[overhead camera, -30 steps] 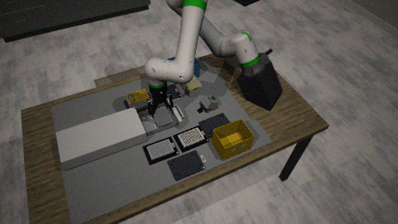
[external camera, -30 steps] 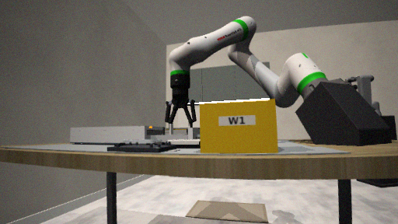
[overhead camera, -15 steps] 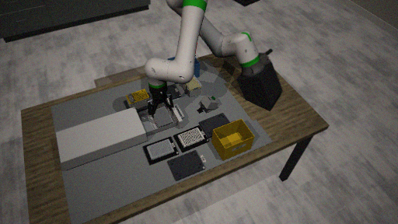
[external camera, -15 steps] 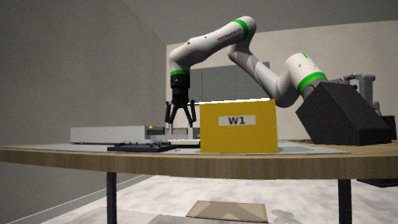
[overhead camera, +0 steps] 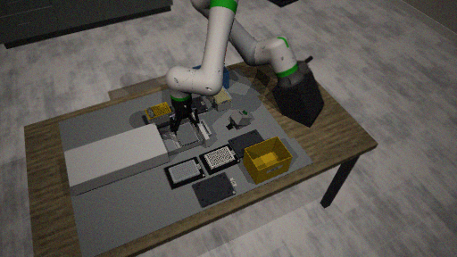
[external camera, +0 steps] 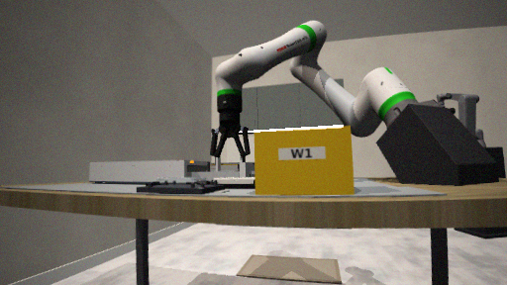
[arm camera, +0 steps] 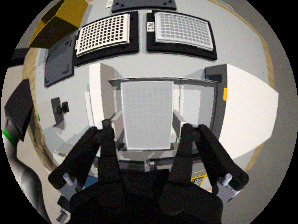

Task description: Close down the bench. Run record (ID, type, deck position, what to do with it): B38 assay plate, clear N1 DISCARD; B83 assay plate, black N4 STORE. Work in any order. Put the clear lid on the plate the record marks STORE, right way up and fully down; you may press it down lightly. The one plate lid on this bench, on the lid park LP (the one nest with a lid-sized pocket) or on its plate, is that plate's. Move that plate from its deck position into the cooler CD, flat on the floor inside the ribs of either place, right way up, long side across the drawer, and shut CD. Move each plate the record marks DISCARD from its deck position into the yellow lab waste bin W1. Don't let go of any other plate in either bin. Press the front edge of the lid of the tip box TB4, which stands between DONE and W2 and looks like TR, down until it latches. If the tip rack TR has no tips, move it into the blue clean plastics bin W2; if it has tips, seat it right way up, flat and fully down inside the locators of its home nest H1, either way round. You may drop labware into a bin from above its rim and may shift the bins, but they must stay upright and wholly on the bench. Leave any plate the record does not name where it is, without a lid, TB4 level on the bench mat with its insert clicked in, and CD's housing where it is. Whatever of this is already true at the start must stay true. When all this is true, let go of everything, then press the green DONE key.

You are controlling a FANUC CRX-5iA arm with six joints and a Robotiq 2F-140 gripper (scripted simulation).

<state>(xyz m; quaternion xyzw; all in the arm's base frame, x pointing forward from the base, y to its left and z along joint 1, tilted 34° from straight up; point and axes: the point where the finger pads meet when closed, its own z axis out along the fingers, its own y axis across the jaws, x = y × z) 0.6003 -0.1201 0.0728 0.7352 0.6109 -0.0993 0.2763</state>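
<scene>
My hand is 1 cm above the clear lid. From my hand the other things lie so: cooler CD 18 cm ahead, 4 cm to the right, 2 cm below; black plate 2 cm below; cooler drawer 3 cm ahead, 1 cm to the right, 3 cm below.
</scene>
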